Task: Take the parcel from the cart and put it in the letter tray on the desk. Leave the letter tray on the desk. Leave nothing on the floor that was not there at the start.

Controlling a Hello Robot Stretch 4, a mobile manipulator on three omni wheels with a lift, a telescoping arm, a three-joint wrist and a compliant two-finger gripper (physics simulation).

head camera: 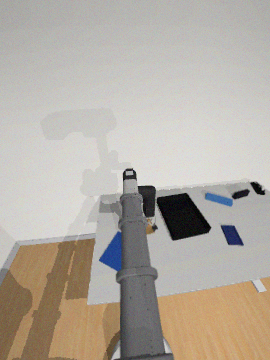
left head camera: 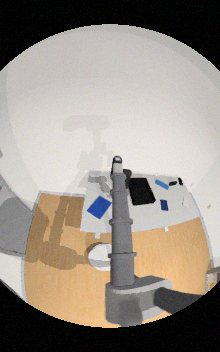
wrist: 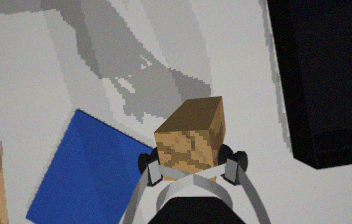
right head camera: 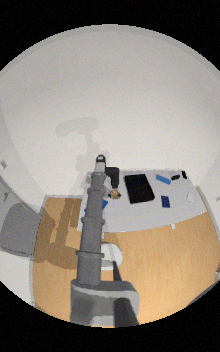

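Where they show: gripper, fingertip midpoint: [head camera: 147, 230] [wrist: 191, 157] [right head camera: 113, 196]; robot's base, link origin: [left head camera: 103, 256] [right head camera: 107, 255].
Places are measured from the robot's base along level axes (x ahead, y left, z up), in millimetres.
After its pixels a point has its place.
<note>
The parcel, a brown box [wrist: 190, 142] @(y -86, x 593, z 846 mm) [right head camera: 115, 193] @(y -98, x 562, z 838 mm) [head camera: 150, 226] @(y -100, x 557, z 837 mm), is held between the fingertips of my gripper [wrist: 191, 157] @(y -85, x 565, z 786 mm) [right head camera: 114, 195] @(y -85, x 565, z 786 mm). The gripper is shut on it and holds it above the left part of the desk. The letter tray, black and shallow [head camera: 183, 216] @(y -377, x 712, z 695 mm) [left head camera: 142, 191] @(y -396, x 715, z 695 mm) [right head camera: 139, 188] @(y -374, x 718, z 695 mm) [wrist: 320, 75] @(y -291, x 662, z 695 mm), lies on the desk [head camera: 200, 265] @(y -358, x 374, z 693 mm) [left head camera: 175, 218] @(y -761, x 337, z 693 mm) [right head camera: 135, 220] @(y -280, x 355, z 693 mm) [wrist: 250, 100] @(y -183, x 630, z 693 mm), to the right of the parcel and apart from it. The inside of the tray that shows is dark. The cart does not show in the views now.
A blue folder or book [wrist: 90, 170] @(y 84, x 530, z 701 mm) [left head camera: 99, 206] @(y 87, x 501, z 701 mm) lies on the desk left of the gripper. Right of the tray lie a light blue object [head camera: 218, 199] @(y -706, x 824, z 723 mm), a dark blue booklet [head camera: 232, 235] @(y -638, x 520, z 705 mm) and small black items [head camera: 241, 194] @(y -923, x 846, z 734 mm). A wall stands behind the desk.
</note>
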